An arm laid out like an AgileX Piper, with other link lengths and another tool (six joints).
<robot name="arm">
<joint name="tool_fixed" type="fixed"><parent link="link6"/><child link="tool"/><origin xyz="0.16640 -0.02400 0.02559" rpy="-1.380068 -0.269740 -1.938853"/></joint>
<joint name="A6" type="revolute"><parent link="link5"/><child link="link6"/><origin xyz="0.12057 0.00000 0.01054" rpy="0.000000 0.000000 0.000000"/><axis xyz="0.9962 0 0.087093"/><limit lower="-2.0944" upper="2.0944"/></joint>
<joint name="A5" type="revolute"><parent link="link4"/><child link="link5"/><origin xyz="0.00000 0.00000 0.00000" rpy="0.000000 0.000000 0.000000"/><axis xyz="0 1 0"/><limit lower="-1.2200" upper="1.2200"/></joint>
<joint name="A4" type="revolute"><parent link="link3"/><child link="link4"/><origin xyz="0.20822 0.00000 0.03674" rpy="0.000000 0.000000 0.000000"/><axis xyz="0.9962 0 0.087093"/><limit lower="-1.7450" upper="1.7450"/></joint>
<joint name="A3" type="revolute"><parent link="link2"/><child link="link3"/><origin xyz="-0.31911 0.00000 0.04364" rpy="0.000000 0.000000 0.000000"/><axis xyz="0 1 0"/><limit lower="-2.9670" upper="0.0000"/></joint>
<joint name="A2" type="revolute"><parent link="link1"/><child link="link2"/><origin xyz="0.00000 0.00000 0.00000" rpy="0.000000 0.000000 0.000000"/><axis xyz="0 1 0"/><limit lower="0.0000" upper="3.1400"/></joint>
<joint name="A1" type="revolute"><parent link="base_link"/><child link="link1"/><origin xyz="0.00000 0.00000 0.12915" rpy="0.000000 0.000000 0.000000"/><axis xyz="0 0 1"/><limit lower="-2.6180" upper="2.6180"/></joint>
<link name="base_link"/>
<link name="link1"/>
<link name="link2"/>
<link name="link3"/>
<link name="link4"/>
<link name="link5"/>
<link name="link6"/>
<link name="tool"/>
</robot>
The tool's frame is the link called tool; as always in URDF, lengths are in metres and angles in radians.
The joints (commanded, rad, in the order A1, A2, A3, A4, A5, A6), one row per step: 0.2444, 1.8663, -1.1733, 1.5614, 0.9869, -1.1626; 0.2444, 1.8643, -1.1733, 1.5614, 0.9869, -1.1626; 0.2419, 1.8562, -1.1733, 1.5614, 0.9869, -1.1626; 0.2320, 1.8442, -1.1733, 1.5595, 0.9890, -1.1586; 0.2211, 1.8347, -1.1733, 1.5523, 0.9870, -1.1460; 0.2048, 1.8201, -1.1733, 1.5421, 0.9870, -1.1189; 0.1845, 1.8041, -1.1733, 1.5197, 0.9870, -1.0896; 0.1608, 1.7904, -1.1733, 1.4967, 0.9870, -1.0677; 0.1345, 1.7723, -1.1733, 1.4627, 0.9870, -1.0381; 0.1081, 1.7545, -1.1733, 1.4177, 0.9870, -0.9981; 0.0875, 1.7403, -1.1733, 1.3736, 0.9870, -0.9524
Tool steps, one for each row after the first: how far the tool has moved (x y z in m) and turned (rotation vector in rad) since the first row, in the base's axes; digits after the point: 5 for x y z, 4 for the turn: -0.00016, -0.00004, 0.00093, 0.0005, -0.0019, 0.0000; -0.00001, -0.00120, 0.00471, 0.0024, -0.0098, -0.0025; 0.00143, -0.00520, 0.01010, 0.0058, -0.0179, -0.0109; 0.00351, -0.01030, 0.01261, 0.0041, -0.0173, -0.0234; 0.00574, -0.01758, 0.01679, 0.0058, -0.0087, -0.0427; 0.00747, -0.02694, 0.01913, -0.0018, -0.0018, -0.0606; 0.01033, -0.03770, 0.02038, -0.0125, 0.0007, -0.0797; 0.01198, -0.05017, 0.02117, -0.0299, 0.0041, -0.0991; 0.01219, -0.06340, 0.01930, -0.0544, 0.0157, -0.1181; 0.01113, -0.07452, 0.01581, -0.0775, 0.0362, -0.1353
